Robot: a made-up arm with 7 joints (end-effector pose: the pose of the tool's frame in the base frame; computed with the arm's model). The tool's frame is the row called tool. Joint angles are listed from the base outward.
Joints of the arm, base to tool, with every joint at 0 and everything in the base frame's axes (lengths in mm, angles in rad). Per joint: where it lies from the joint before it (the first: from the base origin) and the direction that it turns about. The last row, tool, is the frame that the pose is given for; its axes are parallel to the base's.
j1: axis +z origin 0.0 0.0 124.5
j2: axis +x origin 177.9 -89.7 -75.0
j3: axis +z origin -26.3 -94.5 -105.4
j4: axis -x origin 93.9 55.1 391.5
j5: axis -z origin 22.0 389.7 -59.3
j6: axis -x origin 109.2 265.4 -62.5
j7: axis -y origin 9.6 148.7 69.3
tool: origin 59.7 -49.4 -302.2
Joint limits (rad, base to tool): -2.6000..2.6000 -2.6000..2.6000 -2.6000..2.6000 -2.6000..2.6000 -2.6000..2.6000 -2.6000..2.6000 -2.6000..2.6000
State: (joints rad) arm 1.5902 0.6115 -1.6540 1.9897 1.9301 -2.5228 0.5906
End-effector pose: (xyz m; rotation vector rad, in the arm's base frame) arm 0.5366 0.2561 0.0770 0.9117 -1.4819 0.8104
Working (the frame after each row of the table, in the pose's form):
after j1: 0.0000 0.0000 0.1245 0.0000 0.0000 1.5902
after j2: 0.0862 0.1796 0.0495 0.4755 0.4848 1.5358
after j3: 0.1036 0.1536 -0.0911 -0.0314 0.6108 -0.0618
after j4: 0.4078 0.2067 0.1732 -1.9483 0.4564 0.5681
after j5: 0.2249 -0.0107 -0.1010 -1.5004 -1.3561 -0.6874
after j6: 0.5148 -0.0002 -0.0552 0.5973 -0.9633 0.9767
after j7: 0.3570 0.0174 -0.0129 0.9117 -1.4819 0.8104

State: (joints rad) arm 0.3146 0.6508 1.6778 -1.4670 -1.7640 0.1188 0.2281
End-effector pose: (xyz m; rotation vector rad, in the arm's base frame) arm 0.0203 -0.9448 0.4505 -1.8220 0.3966 -1.3596
Working (the frame after each row of the table, in the pose's form):
after j1: 0.0000 0.0000 0.1245 0.0000 0.0000 0.3146
after j2: 0.1969 -0.0302 0.0495 0.6453 0.1024 0.3034
after j3: 0.1754 -0.0492 -0.0916 0.5965 -0.4839 1.9110
after j4: 0.1656 -0.2286 0.2729 1.4664 1.0609 2.0109
after j5: 0.1382 -0.4711 0.5832 -1.5819 0.4135 -1.5728
after j6: 0.1824 -0.7284 0.4486 -1.6714 0.5152 -1.5731
after j7: 0.2820 -0.8104 0.3468 -1.8220 0.3966 -1.3596

